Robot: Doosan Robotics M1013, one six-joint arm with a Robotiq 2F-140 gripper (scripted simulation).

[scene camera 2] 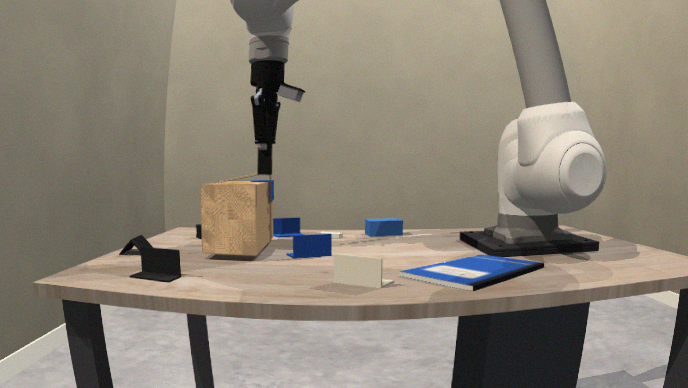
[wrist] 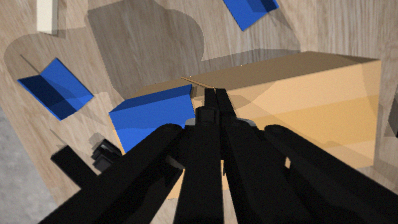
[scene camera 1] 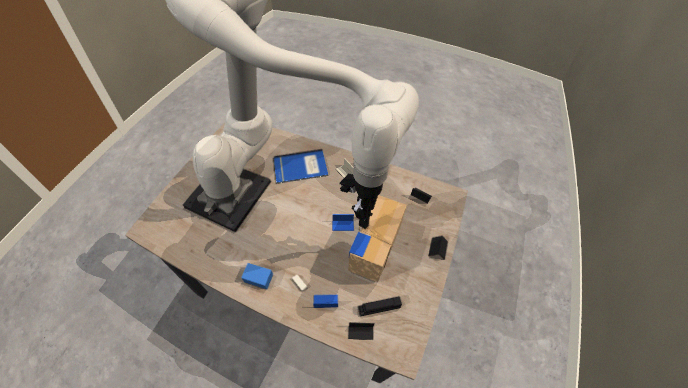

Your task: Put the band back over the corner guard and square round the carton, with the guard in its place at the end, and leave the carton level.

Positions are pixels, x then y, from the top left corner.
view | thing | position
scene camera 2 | gripper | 264,174
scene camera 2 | tan carton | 234,217
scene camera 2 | blue corner guard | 316,245
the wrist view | gripper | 214,103
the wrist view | blue corner guard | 134,119
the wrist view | tan carton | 331,100
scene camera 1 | gripper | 363,225
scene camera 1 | tan carton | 388,214
